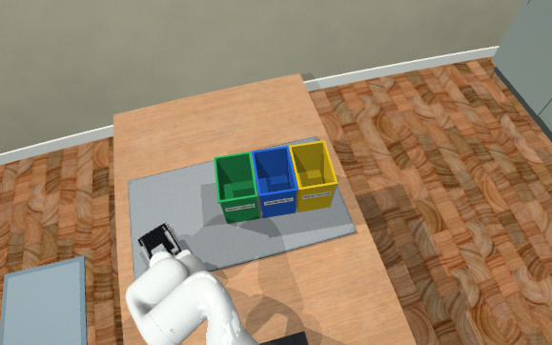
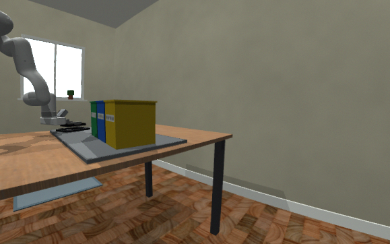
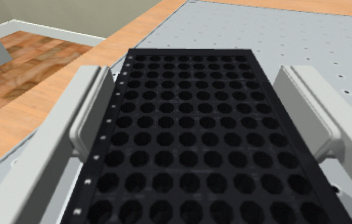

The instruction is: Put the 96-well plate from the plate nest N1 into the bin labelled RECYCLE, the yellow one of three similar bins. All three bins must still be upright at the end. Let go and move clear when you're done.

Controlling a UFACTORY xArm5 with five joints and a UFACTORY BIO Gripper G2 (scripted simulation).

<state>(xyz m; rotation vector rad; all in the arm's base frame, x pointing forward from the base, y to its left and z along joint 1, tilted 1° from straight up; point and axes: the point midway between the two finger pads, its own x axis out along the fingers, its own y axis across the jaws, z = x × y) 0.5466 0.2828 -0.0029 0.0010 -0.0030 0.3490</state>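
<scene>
The black plate nest N1 is 4 cm below my hand. The rest, counted from my hand: blue bin 45 cm to the right, 9 cm ahead, 4 cm above; black 96-well plate 1 cm below; green bin 32 cm to the right, 11 cm ahead, 4 cm above.
</scene>
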